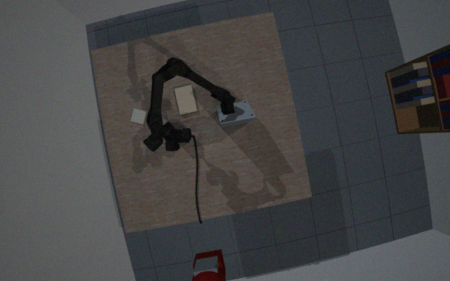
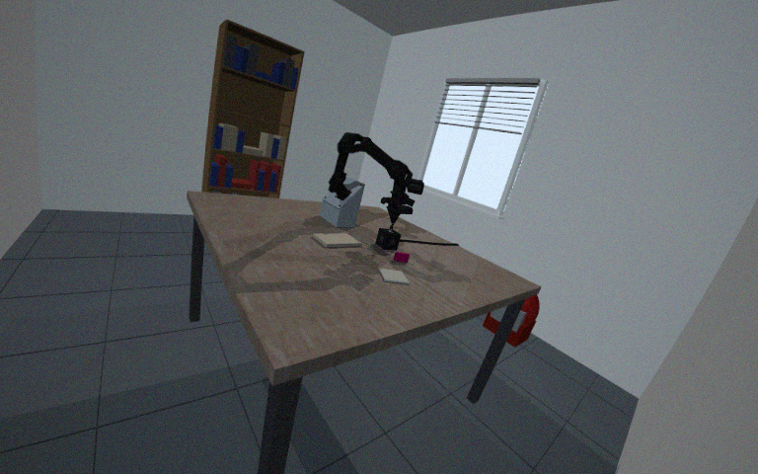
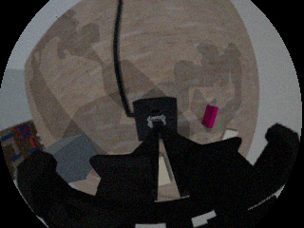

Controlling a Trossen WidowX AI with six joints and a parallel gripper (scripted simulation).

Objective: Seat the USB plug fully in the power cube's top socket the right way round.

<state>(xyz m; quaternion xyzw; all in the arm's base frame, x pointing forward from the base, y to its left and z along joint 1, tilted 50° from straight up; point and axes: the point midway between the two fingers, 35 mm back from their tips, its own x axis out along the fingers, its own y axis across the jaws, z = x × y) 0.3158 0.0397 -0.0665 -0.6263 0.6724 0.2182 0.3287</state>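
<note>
Now: the pale USB plug 2 cm below my gripper tip. From my gripper tip the other things lie so: magenta block (15 cm ahead, 5 cm to the right, 10 cm below); pale book (7 cm behind, 24 cm to the right, 11 cm below).
</note>
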